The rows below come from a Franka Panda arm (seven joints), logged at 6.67 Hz.
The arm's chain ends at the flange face. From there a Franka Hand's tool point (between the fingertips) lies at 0.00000 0.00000 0.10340 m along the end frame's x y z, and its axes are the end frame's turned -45 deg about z.
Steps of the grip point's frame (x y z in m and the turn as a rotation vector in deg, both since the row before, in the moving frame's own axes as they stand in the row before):
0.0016 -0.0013 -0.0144 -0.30 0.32 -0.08
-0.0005 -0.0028 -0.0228 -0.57 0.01 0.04
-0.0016 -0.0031 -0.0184 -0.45 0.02 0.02
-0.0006 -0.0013 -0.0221 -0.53 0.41 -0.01
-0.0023 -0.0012 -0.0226 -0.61 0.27 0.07
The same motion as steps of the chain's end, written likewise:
-0.0006 -0.0020 -0.0144 0.01 0.44 -0.08
-0.0031 -0.0023 -0.0228 -0.40 0.41 0.04
-0.0039 -0.0016 -0.0184 -0.30 0.33 0.02
-0.0025 -0.0006 -0.0221 -0.08 0.66 -0.01
-0.0036 0.0003 -0.0226 -0.24 0.62 0.07

